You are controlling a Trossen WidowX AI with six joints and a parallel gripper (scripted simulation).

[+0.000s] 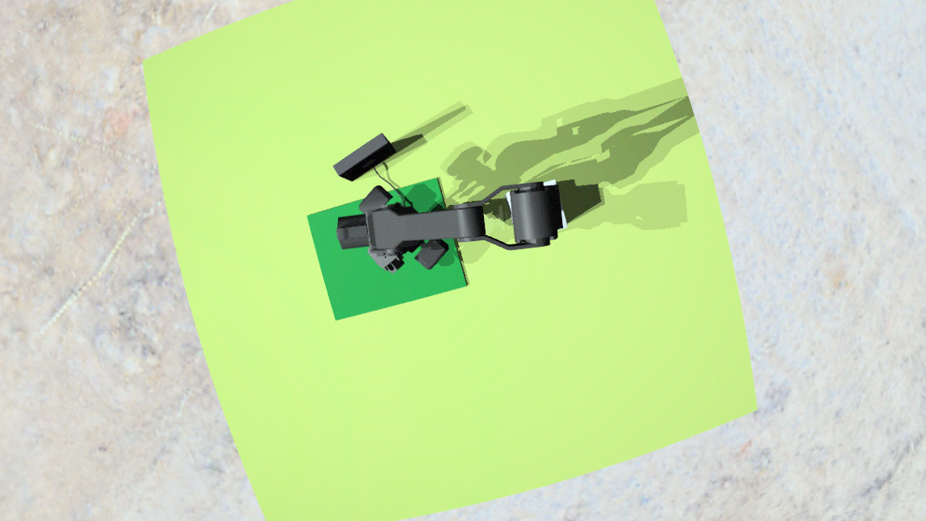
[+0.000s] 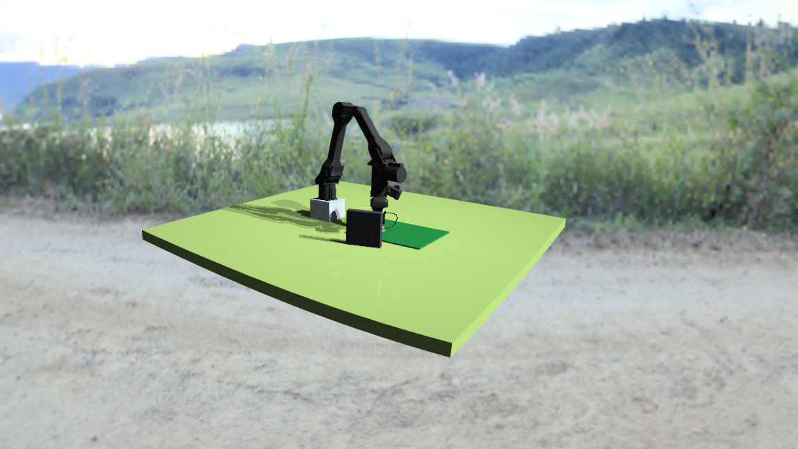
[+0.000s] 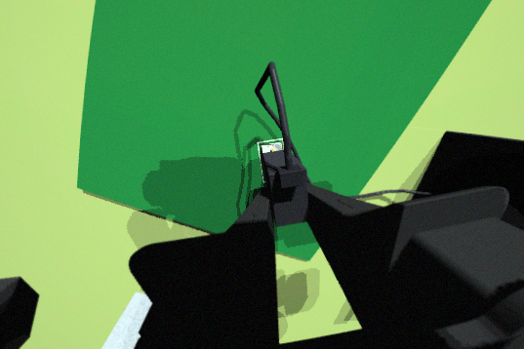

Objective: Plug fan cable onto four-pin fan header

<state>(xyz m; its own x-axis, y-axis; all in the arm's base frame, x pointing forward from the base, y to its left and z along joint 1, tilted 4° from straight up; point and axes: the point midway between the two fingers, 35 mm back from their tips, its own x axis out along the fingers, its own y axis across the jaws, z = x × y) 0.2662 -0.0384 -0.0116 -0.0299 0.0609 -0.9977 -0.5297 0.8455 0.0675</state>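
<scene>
Now: the black fan plug 1 cm ahead of my gripper tip and 1 cm above it. From my gripper tip the other things lie so: black fan: 4 cm ahead, 15 cm to the right, 2 cm above; then green board: 7 cm ahead, 3 cm to the left, 6 cm below.
</scene>
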